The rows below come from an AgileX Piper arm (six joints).
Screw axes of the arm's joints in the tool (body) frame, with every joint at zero. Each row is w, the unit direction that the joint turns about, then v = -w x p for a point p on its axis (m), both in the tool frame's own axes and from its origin. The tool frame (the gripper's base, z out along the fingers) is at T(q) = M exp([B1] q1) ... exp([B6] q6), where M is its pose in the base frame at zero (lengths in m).
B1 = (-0.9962, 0, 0.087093, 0.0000, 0.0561, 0.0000)
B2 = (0, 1, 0, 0.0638, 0.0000, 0.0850)
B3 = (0, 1, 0, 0.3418, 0.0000, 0.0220)
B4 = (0, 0, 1, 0.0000, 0.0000, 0.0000)
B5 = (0, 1, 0, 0.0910, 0.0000, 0.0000)
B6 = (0, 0, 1, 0.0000, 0.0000, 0.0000)
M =
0.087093 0 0.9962 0.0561
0 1 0 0.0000
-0.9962 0 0.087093 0.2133
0 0 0 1
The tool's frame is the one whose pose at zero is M.
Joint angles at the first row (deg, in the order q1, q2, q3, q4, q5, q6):
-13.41 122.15 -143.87 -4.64 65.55 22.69
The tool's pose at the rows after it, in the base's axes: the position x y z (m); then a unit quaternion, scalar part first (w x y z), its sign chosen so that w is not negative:
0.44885 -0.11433 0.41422 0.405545 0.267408 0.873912 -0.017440
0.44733 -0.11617 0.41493 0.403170 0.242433 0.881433 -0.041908
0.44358 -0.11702 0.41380 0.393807 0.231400 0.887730 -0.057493
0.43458 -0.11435 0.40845 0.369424 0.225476 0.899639 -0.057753
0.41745 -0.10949 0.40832 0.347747 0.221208 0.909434 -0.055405
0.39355 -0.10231 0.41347 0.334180 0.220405 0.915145 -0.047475
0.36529 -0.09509 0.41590 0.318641 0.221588 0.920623 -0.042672
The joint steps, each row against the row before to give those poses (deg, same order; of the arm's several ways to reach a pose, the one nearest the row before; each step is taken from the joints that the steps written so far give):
0.00 -0.17 0.00 -0.17 3.66 -2.35
0.00 -0.11 0.00 -1.43 0.35 -3.38
0.00 -1.15 2.12 -1.15 0.11 -1.55
0.00 -3.15 6.13 0.34 0.00 -0.86
0.00 -4.76 7.34 0.52 0.06 -0.63
0.00 -5.90 7.56 0.97 0.00 -0.17
-0.05 -6.47 8.30 0.58 0.06 0.00

